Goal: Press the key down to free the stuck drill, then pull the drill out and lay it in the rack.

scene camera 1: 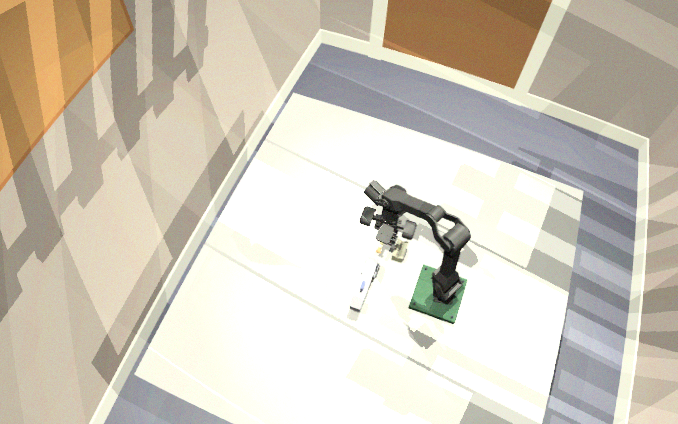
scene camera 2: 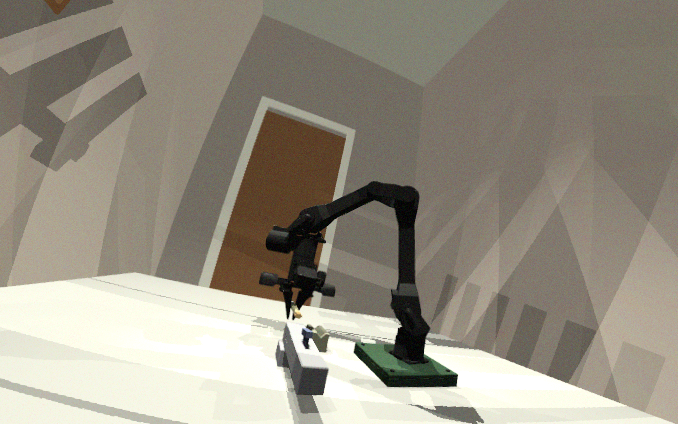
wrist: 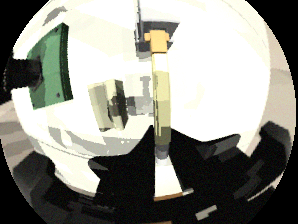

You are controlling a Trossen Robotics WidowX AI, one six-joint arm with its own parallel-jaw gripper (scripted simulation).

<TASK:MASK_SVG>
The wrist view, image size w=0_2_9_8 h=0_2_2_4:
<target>my gripper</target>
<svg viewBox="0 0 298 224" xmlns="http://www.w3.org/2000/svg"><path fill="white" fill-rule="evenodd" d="M293 145L290 145L289 129L279 127L279 124L273 124L273 121L267 121L266 125L259 128L261 140L250 156L237 147L241 133L233 133L216 140L200 141L172 128L169 160L172 161L182 193L192 189L193 193L165 198L162 201L153 200L156 198L154 125L146 129L140 143L136 144L128 155L125 153L120 156L96 156L88 160L89 168L100 179L94 197L68 188L64 181L55 176L56 165L51 157L43 156L37 151L28 153L29 156L25 156L25 159L13 168L12 177L25 200L47 224L154 224L172 221L172 224L247 224L273 194L274 185L270 188L269 185L285 172ZM216 205L217 209L209 212L208 217L197 220L197 213L204 212L204 209Z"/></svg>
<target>drill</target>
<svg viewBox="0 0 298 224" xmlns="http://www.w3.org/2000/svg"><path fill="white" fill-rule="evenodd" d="M150 31L149 34L145 34L145 43L149 43L150 56L152 56L150 63L152 63L154 99L154 147L156 147L156 163L160 167L165 167L169 160L170 139L172 139L172 92L170 92L168 53L166 53L168 52L166 43L169 43L169 34L165 34L165 31Z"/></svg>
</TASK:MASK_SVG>
